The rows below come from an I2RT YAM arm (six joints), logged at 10 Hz.
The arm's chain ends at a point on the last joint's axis. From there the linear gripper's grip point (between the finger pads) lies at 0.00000 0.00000 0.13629 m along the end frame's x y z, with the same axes.
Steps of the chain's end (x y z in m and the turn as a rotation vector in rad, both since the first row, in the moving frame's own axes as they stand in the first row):
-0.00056, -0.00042, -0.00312, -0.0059, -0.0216, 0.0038
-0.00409, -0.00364, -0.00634, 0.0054, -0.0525, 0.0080
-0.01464, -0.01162, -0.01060, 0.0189, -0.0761, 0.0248
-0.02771, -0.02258, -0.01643, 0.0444, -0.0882, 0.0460
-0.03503, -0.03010, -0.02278, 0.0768, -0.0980, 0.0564
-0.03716, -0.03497, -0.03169, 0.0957, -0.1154, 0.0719
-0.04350, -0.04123, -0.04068, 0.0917, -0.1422, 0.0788
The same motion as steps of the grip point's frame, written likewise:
-0.00351, 0.00038, -0.00315, -0.0059, -0.0216, 0.0038
-0.01124, -0.00440, -0.00653, 0.0054, -0.0525, 0.0080
-0.02497, -0.01432, -0.01102, 0.0189, -0.0761, 0.0248
-0.03957, -0.02890, -0.01709, 0.0444, -0.0882, 0.0460
-0.04805, -0.04091, -0.02383, 0.0768, -0.0980, 0.0564
-0.05235, -0.04852, -0.03322, 0.0957, -0.1154, 0.0719
-0.06228, -0.05442, -0.04263, 0.0917, -0.1422, 0.0788

